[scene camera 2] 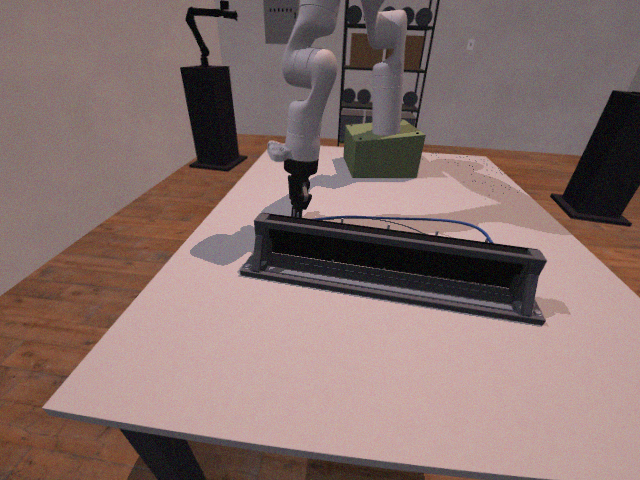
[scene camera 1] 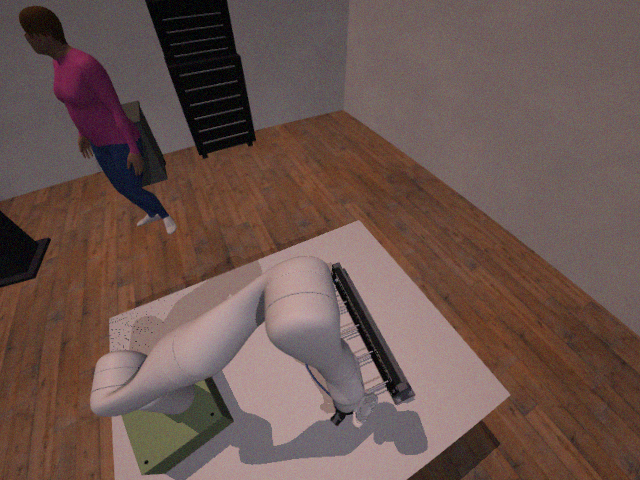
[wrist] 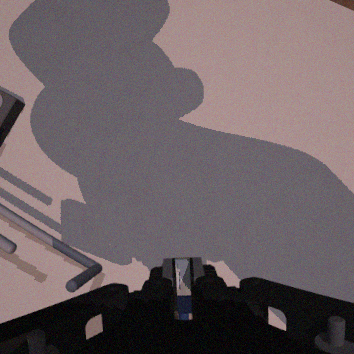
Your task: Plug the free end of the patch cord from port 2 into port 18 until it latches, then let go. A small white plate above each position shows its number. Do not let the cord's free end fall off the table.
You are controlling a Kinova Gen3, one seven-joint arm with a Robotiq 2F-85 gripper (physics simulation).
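Frame: origin at the arm's base, x left, y up, z ahead, level; metres.
Seen in the pictures: gripper, fingertip midpoint: [wrist: 182,273]; arm's base, link origin: [scene camera 2: 386,131] [scene camera 1: 178,395].
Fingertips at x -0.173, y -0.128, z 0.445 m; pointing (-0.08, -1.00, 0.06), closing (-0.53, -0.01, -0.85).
Offsets run from my fingertips to a thing's top centre. "spot": to the spot under its first point. Level surfaces: height alone.
The blue patch cord [scene camera 1: 316,377] [scene camera 2: 413,218] arcs along the port side of the dark patch panel {dz +0.124, dx +0.222, dy +0.096 m} [scene camera 1: 371,330] [scene camera 2: 398,238]. In scene camera 2 its far end drops behind the panel's right part. My gripper [scene camera 2: 296,212] [wrist: 182,273] points down beside the panel's left end in that view and is shut on the cord's free-end plug {dz -0.001, dx +0.001, dy +0.006 m} [wrist: 184,282]. The clear plug body and its blue boot show between the fingertips in the wrist view, apart from the panel. Port 18, port 2 and the number plates cannot be made out.
Grey cable-guide bars {spot: dz +0.058, dx +0.019, dy +0.012 m} [wrist: 75,255] stick out from the panel, left of the fingers in the wrist view. The arm's green base block [scene camera 2: 385,157] stands at the far side of the white table {dy -0.005 m} [scene camera 2: 336,372]. A person [scene camera 1: 90,103] stands on the floor beyond the table.
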